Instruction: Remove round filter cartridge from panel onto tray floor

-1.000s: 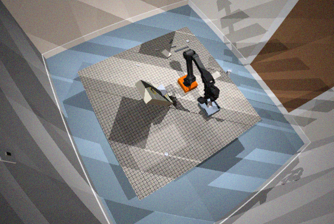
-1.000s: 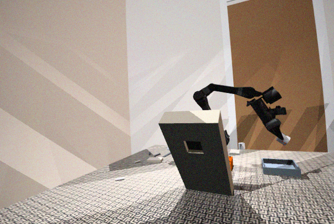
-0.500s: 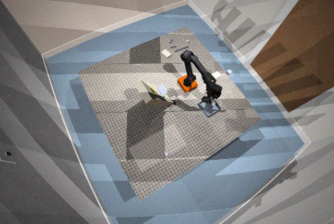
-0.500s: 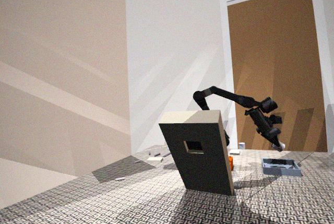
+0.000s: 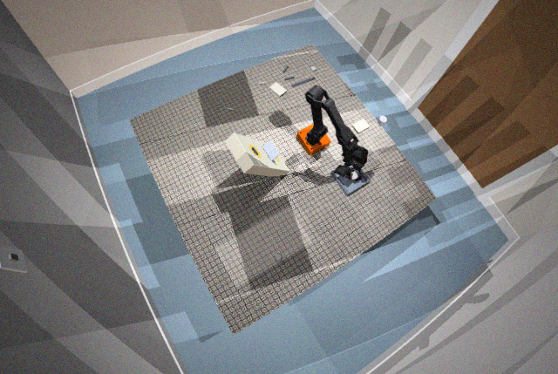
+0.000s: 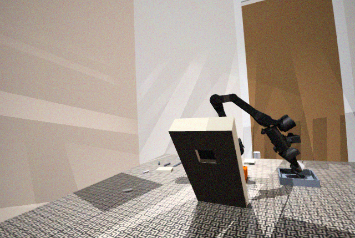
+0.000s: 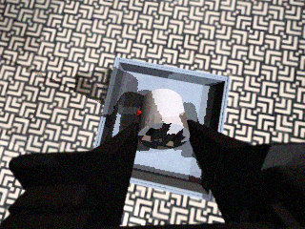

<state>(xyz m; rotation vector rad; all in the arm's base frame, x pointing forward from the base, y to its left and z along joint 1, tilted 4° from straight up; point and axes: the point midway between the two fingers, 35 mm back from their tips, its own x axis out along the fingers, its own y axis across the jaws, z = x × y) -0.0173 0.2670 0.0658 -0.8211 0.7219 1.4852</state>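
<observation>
Right now the round filter cartridge is right at my gripper tip. The rest, counted from my gripper tip: beige service panel: 35 cm ahead, 34 cm to the right, 9 cm above; then light blue tray: 6 cm below.
</observation>
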